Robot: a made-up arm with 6 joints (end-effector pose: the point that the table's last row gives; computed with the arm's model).
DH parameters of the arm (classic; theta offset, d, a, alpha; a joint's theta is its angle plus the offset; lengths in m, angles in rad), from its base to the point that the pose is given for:
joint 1: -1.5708 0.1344 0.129 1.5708
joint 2: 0 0.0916 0.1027 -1.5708
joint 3: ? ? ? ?
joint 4: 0 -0.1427 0.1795 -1.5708
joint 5: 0 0.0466 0.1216 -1.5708
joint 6: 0 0.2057 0.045 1.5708
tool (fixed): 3.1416 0.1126 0 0
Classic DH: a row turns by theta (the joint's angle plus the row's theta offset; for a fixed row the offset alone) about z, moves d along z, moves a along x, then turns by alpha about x.
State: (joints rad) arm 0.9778 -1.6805 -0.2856 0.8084 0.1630 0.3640
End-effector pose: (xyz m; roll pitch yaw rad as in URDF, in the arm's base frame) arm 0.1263 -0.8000 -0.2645 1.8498 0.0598 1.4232
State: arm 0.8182 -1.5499 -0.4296 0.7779 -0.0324 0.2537
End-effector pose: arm 0.0214 -0.8871 -0.0863 1.7717 0.4108 1.3846
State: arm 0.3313 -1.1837 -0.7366 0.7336 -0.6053 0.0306
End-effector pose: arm -0.3721 -0.7556 0.3949 2.1642 1.3798 1.4356
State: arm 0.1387 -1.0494 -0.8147 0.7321 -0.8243 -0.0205
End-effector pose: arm -0.4693 -0.5907 0.5249 -1.9391 1.3714 -2.8912
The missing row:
joint 3: -1.5708 0.1191 0.2696 1.5708
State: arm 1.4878 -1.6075 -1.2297 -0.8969 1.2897 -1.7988
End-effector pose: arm 0.2738 -0.4090 0.2494 1.5925 0.8161 3.0047
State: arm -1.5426 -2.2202 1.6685 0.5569 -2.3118 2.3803
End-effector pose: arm 0.0882 0.1649 -0.4532 1.0117 -0.3881 2.4537
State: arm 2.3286 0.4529 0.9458 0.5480 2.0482 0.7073
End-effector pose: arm 0.2468 0.2889 0.4229 1.1489 -0.4951 -1.7461
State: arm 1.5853 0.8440 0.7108 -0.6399 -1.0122 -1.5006
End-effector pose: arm 0.6047 -0.3940 0.6382 -0.5006 0.9079 0.9996
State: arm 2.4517 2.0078 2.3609 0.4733 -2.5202 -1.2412
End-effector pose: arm -0.4029 -0.1681 0.3951 -1.9346 -0.6545 1.7490
